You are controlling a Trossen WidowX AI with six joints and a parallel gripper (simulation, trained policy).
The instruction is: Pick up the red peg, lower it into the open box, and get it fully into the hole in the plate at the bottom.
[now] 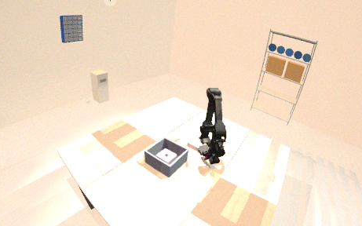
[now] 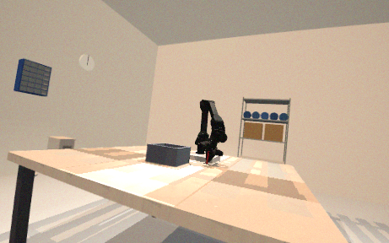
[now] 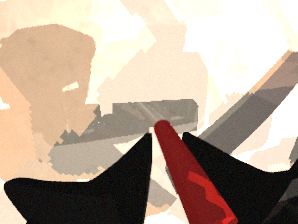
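The red peg is 30 mm above my gripper tip. Also, from my gripper tip: dark grey box: 170 mm ahead, 190 mm to the right, 10 mm above.
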